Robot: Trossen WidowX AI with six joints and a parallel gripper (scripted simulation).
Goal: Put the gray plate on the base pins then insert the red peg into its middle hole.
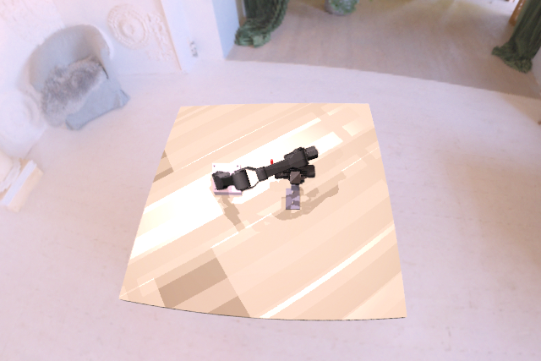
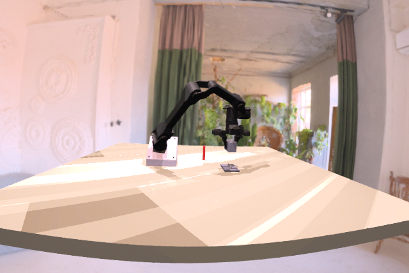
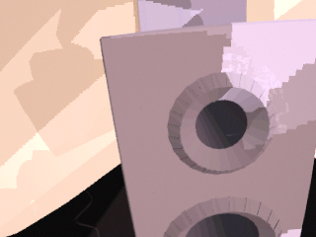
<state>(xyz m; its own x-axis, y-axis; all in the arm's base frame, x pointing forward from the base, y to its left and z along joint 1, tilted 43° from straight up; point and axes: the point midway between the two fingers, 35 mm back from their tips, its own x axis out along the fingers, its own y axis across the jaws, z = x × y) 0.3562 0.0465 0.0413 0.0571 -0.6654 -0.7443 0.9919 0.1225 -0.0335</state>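
Now: gripper tip 10 mm past the base, 50 mm to the left of it and 80 mm above it. Also, from my gripper tip: gray plate: 30 mm above; then red peg: 130 mm behind, 130 mm to the left, 50 mm below.
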